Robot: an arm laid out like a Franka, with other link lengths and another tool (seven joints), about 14 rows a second.
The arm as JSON. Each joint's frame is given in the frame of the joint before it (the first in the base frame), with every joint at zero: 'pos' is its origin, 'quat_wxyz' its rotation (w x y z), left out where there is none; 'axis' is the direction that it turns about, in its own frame. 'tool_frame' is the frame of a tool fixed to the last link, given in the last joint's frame.
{
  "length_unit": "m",
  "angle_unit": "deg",
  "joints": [
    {
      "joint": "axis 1",
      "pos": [
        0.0,
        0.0,
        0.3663
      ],
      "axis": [
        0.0,
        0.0,
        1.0
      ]
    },
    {
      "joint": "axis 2",
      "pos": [
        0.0,
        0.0,
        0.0
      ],
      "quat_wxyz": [
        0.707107,
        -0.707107,
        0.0,
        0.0
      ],
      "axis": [
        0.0,
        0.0,
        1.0
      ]
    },
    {
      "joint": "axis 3",
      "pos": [
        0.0,
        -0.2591,
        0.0
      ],
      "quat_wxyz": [
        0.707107,
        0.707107,
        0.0,
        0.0
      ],
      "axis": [
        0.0,
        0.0,
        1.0
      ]
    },
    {
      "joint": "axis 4",
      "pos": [
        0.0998,
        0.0,
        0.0
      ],
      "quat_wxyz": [
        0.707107,
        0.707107,
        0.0,
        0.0
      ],
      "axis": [
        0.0,
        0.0,
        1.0
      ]
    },
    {
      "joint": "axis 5",
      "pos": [
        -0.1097,
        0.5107,
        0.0
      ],
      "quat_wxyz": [
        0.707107,
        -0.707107,
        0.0,
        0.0
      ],
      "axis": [
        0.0,
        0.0,
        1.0
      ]
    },
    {
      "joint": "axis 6",
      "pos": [
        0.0,
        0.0,
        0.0
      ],
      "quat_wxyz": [
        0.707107,
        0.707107,
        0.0,
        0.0
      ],
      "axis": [
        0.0,
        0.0,
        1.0
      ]
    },
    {
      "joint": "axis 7",
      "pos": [
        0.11,
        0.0,
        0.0
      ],
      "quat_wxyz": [
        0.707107,
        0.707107,
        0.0,
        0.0
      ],
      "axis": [
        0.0,
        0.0,
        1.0
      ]
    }
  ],
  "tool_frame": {
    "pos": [
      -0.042,
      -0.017,
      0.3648
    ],
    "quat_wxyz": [
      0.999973,
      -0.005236,
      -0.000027,
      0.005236
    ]
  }
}
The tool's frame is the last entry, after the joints.
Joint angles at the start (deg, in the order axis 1, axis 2, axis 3, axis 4, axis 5, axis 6, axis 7):
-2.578, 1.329, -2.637, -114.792, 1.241, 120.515, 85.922
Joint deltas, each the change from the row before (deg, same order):
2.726, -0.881, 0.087, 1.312, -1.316, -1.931, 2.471
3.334, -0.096, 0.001, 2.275, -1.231, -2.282, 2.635
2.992, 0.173, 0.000, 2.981, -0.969, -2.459, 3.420
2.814, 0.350, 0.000, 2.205, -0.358, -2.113, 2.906
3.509, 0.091, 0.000, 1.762, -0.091, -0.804, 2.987
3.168, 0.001, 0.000, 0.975, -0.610, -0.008, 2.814
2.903, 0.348, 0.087, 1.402, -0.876, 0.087, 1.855
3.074, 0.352, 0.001, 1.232, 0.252, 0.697, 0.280
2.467, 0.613, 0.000, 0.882, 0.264, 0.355, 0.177
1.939, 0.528, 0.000, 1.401, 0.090, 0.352, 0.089
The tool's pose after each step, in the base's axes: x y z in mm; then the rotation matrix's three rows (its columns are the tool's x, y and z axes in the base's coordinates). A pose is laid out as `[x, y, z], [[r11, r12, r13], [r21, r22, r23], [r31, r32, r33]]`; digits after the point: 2 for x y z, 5 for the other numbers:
[769.20, 9.82, 164.31], [[-0.02387, -0.99722, 0.07061], [-0.99971, 0.02360, -0.00465], [0.00297, -0.07070, -0.99749]]
[773.16, 48.06, 185.36], [[-0.00366, -0.99735, 0.07270], [-0.99981, 0.00226, -0.01933], [0.01912, -0.07276, -0.99717]]
[778.83, 82.81, 211.09], [[-0.00652, -0.99670, 0.08090], [-0.99953, 0.00406, -0.03049], [0.03006, -0.08106, -0.99626]]
[777.88, 118.13, 226.60], [[-0.00741, -0.99687, 0.07867], [-0.99944, 0.00482, -0.03307], [0.03259, -0.07887, -0.99635]]
[778.20, 165.31, 244.34], [[0.00128, -0.99541, 0.09569], [-0.99964, -0.00386, -0.02673], [0.02697, -0.09562, -0.99505]]
[776.76, 205.74, 256.17], [[0.00997, -0.99323, 0.11574], [-0.99956, -0.01314, -0.02666], [0.02801, -0.11542, -0.99292]]
[775.92, 243.66, 268.69], [[0.03309, -0.98957, 0.14020], [-0.99889, -0.03745, -0.02852], [0.03347, -0.13911, -0.98971]]
[771.87, 289.98, 281.39], [[0.08106, -0.98283, 0.16575], [-0.99647, -0.08352, -0.00793], [0.02164, -0.16452, -0.98614]]
[764.24, 326.62, 284.92], [[0.12018, -0.97732, 0.17437], [-0.99265, -0.12083, 0.00694], [0.01429, -0.17392, -0.98466]]
[761.21, 356.61, 296.21], [[0.15211, -0.96939, 0.19275], [-0.98834, -0.15061, 0.02248], [0.00724, -0.19392, -0.98099]]

